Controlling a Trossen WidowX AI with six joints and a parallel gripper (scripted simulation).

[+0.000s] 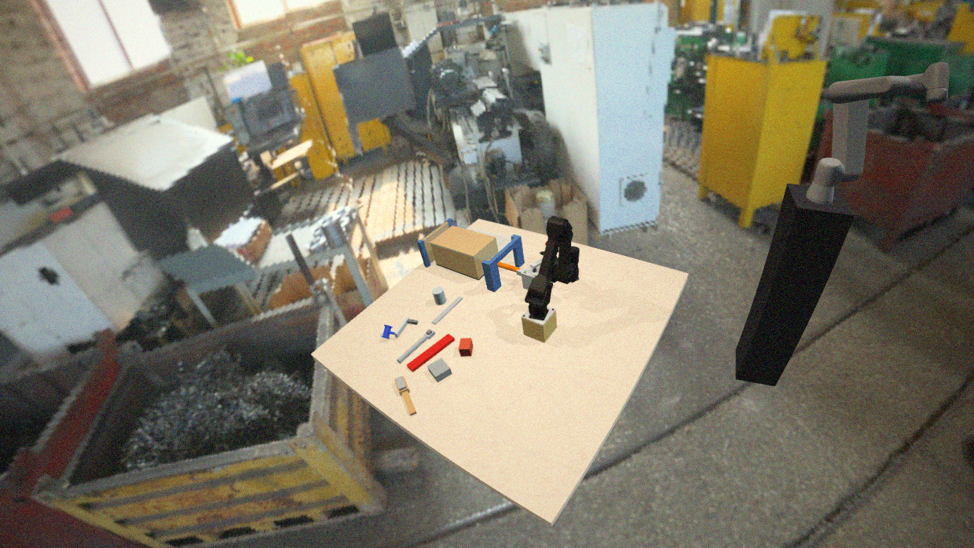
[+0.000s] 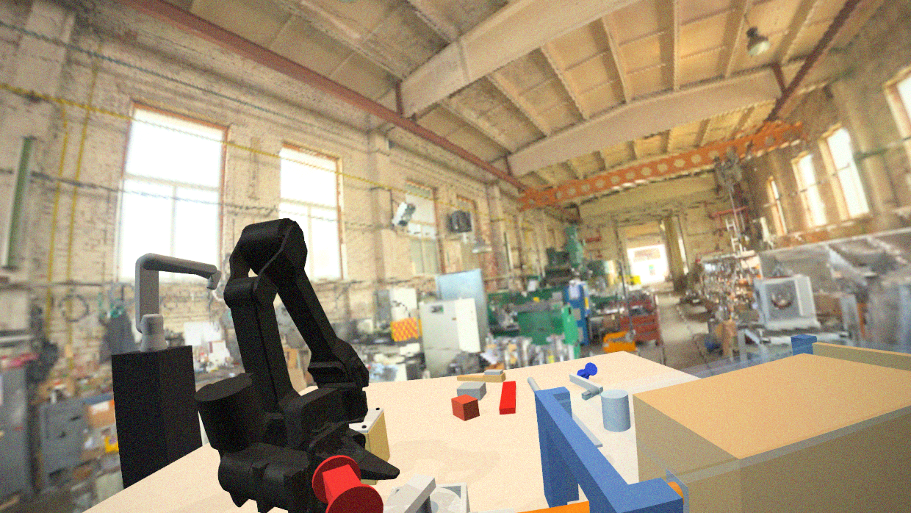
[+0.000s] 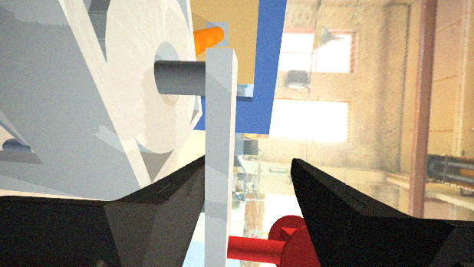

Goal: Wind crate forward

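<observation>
Now: the red-knobbed winch handle 20 mm behind my gripper tip, 10 mm to the right of it and 10 mm below it. The rest, counted from my gripper tip: red knob: 40 mm to the right, 40 mm behind, 20 mm above; blue steel frame: 170 mm ahead, 30 mm below, 10 mm to the left; grey winch: 100 mm below, 40 mm to the left.
</observation>
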